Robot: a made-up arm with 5 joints. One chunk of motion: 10 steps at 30 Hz.
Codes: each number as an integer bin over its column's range. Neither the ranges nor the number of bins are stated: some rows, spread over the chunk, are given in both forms.
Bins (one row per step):
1: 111 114 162 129 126 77
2: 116 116 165 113 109 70
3: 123 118 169 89 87 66
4: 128 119 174 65 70 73
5: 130 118 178 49 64 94
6: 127 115 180 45 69 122
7: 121 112 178 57 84 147
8: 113 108 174 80 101 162
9: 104 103 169 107 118 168
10: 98 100 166 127 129 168
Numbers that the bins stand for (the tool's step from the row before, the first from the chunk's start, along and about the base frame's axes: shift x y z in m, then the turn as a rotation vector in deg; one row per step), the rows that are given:
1: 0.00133 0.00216 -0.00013 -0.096 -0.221 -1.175
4: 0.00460 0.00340 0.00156 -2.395 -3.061 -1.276
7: 0.00325 0.00167 0.00213 -2.682 -2.351 0.592
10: -0.00117 -0.00129 0.00044 -0.168 -0.069 1.123
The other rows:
2: 0.00229 0.00266 0.00029 -0.671 -1.083 -1.352
3: 0.00364 0.00315 0.00086 -1.533 -2.199 -1.453
5: 0.00498 0.00315 0.00213 -2.970 -3.365 -0.746
6: 0.00440 0.00241 0.00241 -3.114 -3.111 -0.039
8: 0.00171 0.00068 0.00156 -1.856 -1.489 0.971
9: -0.00002 -0.00055 0.00086 -0.886 -0.627 1.123

